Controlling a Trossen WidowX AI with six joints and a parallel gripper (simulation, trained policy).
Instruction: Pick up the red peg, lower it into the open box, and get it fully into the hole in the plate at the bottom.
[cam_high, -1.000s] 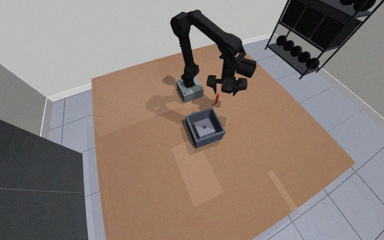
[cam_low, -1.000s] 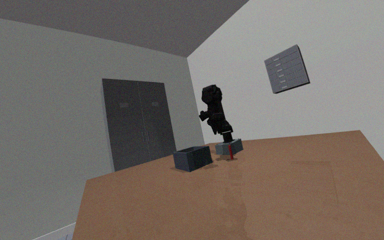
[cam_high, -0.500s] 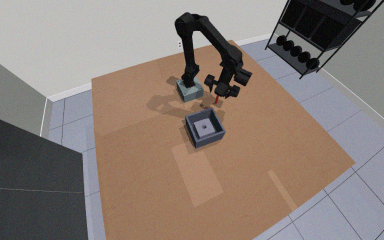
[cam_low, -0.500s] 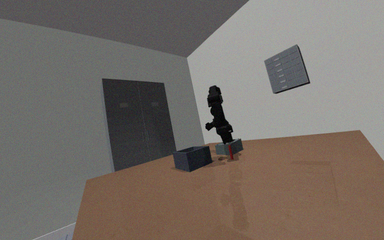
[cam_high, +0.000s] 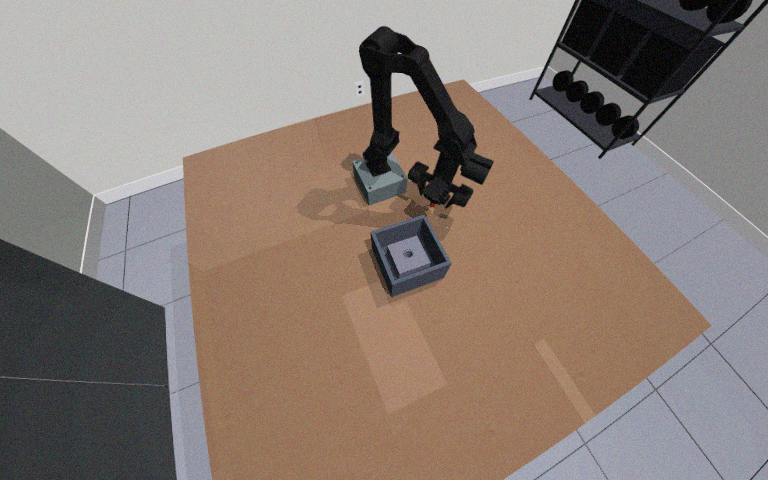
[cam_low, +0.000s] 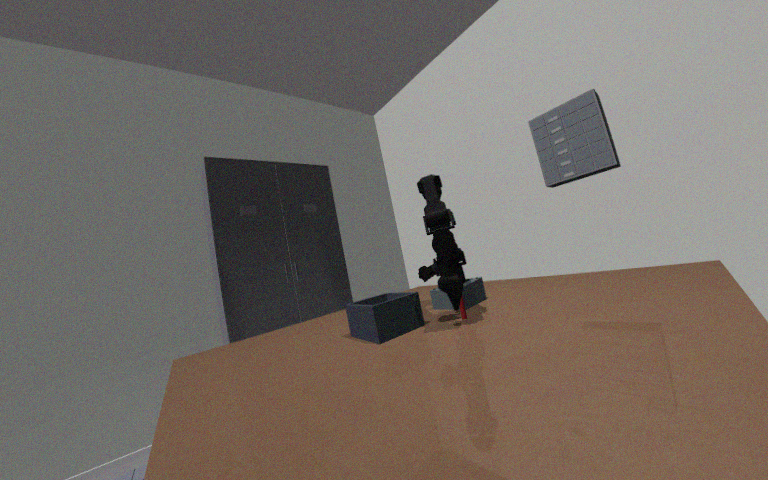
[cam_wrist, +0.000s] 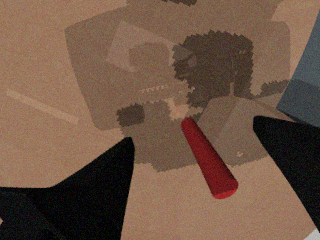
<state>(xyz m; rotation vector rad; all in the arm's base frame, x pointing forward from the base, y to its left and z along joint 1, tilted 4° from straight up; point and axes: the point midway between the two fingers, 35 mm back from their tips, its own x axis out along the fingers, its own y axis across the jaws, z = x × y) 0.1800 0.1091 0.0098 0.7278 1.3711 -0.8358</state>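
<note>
My gripper tip is 10 mm to the right of the red peg and 10 mm past it. The rest, counted from my gripper tip: plate (160 mm to the right, 140 mm ahead); grey box (160 mm to the right, 140 mm ahead, 10 mm below).
</note>
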